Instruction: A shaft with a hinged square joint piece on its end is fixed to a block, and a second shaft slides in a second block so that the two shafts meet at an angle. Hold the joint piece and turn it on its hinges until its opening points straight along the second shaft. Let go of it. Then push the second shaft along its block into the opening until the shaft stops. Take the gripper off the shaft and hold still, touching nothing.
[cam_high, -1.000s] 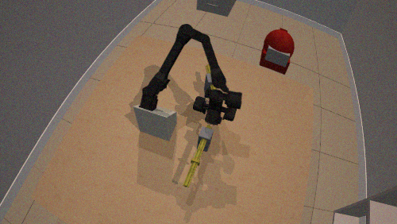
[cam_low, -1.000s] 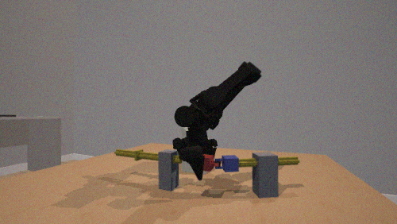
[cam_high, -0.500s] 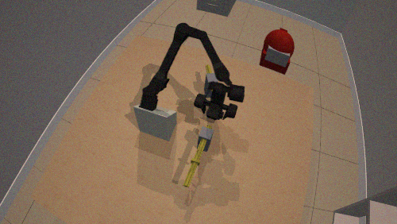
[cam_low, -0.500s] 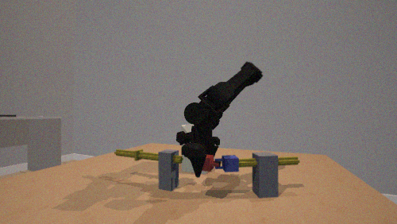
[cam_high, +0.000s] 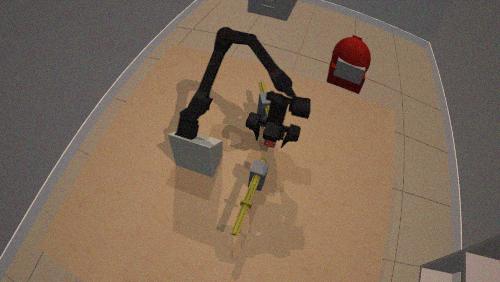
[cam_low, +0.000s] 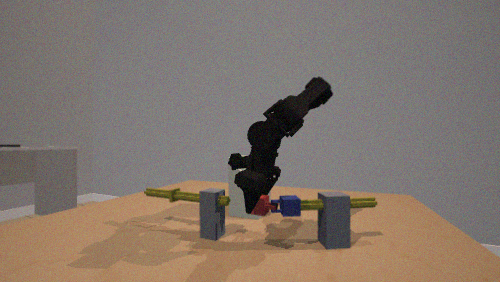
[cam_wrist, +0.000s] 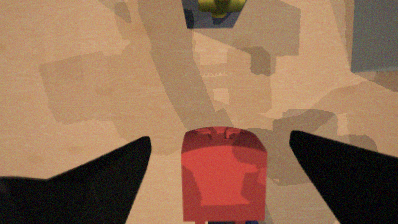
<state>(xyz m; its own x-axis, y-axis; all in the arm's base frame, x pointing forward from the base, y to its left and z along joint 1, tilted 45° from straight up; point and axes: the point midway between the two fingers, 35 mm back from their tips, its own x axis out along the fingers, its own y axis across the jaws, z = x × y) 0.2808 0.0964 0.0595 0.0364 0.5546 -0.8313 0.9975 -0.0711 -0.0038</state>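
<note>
Now: gripper tip 2 cm to the right of the red joint piece and 1 cm below it.
</note>
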